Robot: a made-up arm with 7 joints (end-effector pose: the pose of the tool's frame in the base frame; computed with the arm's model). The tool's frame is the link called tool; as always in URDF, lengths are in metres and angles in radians.
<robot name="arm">
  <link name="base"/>
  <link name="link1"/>
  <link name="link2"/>
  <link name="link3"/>
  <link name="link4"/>
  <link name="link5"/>
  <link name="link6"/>
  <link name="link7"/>
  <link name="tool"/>
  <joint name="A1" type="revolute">
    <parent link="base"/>
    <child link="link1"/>
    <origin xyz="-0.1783 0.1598 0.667"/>
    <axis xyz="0 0 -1"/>
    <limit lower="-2.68" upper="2.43" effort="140" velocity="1.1"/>
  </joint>
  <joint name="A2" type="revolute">
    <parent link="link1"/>
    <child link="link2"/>
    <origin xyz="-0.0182 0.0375 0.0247"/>
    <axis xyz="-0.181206 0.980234 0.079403"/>
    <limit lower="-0.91" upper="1.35" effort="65" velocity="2.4"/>
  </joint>
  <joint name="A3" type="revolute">
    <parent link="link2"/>
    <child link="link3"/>
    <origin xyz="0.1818 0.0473 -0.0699"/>
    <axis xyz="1 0 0"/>
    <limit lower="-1.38" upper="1.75" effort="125" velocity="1.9"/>
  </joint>
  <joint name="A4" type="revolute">
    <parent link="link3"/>
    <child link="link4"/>
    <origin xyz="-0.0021 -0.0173 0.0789"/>
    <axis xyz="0 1 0"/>
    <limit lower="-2.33" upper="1.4" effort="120" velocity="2.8"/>
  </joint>
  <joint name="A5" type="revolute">
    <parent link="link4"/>
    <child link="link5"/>
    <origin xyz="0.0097 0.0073 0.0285"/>
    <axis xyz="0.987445 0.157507 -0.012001"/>
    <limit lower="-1.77" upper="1.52" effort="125" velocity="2"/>
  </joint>
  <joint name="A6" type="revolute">
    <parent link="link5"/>
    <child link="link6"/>
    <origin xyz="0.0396 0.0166 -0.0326"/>
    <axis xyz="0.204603 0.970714 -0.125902"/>
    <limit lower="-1.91" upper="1.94" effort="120" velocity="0.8"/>
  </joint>
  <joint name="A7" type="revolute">
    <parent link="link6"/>
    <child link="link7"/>
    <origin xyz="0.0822 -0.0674 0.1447"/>
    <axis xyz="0 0 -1"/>
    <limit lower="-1.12" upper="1.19" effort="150" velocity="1.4"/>
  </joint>
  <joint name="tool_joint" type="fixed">
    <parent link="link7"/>
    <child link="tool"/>
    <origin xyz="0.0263 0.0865 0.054"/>
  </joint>
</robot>
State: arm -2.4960 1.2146 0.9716 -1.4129 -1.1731 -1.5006 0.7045
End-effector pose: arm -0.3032 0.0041 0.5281 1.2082 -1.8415 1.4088
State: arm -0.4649 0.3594 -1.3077 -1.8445 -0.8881 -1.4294 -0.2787
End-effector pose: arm -0.0834 0.2671 0.4576 0.4519 2.0231 -0.7774
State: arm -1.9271 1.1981 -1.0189 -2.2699 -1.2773 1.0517 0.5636
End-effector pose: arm -0.4470 0.0582 0.7701 0.5876 -0.8337 1.4218
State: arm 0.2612 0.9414 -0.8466 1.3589 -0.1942 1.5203 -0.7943
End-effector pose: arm -0.1862 0.0602 0.4481 -0.1490 -2.4854 1.6171
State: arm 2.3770 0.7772 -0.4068 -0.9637 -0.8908 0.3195 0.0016
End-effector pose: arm -0.1008 -0.2245 0.6479 -0.8097 1.1676 -1.9031
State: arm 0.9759 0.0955 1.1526 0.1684 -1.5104 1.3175 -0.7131
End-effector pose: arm 0.0335 -0.1963 0.6359 0.8410 0.8465 -0.5320
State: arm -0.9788 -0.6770 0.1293 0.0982 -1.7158 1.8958 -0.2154
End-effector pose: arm 0.0702 0.3163 0.9869 -0.3063 0.4493 -0.2673
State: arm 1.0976 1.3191 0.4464 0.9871 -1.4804 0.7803 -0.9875
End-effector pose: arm -0.0366 0.2314 0.3284 1.3629 2.0160 0.9698
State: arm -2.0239 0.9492 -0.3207 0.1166 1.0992 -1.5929 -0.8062
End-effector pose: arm -0.3684 0.1631 0.7024 0.1617 -0.4444 2.5028
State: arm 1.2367 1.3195 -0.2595 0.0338 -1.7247 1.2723 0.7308
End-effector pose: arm -0.0267 -0.0467 0.2804 -2.0140 1.7447 -0.7720
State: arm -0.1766 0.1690 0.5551 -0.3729 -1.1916 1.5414 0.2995
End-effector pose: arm 0.2392 0.0960 0.6609 -0.2708 1.0171 -0.9175
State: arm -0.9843 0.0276 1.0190 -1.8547 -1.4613 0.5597 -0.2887
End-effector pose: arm -0.0886 0.1626 0.8558 0.2843 -0.3654 -0.6192
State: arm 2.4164 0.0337 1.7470 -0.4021 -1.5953 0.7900 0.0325
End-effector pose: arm -0.5625 0.0401 0.6329 1.1125 -0.3188 -2.8376
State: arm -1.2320 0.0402 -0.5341 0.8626 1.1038 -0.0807 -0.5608
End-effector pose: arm -0.0731 0.4806 0.7398 0.2208 0.8551 0.9754
